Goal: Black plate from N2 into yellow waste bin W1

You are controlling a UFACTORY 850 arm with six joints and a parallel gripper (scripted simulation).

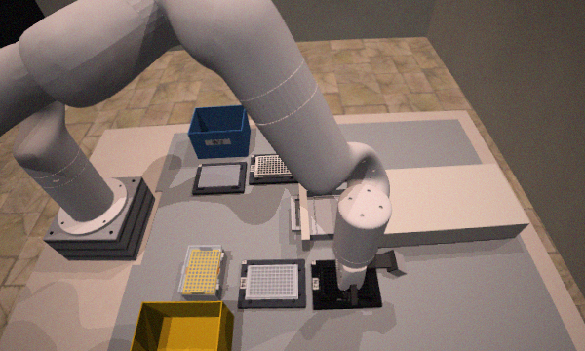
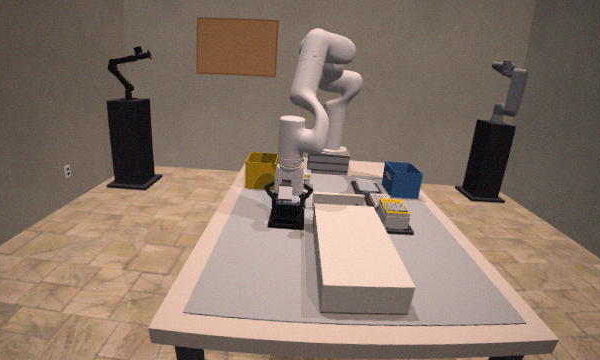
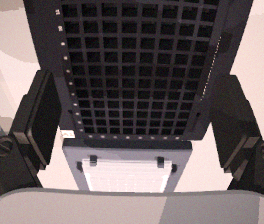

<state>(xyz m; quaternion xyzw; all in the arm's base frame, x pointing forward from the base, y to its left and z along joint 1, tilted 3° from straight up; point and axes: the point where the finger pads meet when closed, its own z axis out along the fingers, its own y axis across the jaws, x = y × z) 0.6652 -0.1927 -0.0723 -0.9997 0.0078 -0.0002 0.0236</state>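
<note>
My gripper is now 3 cm above the black plate. The rest, counted from my hand: white cooler (14 cm ahead, 19 cm to the left, 1 cm below); drawer (2 cm ahead, 19 cm to the left, 2 cm below); yellow rack (1 cm behind, 38 cm to the left, 1 cm above).
</note>
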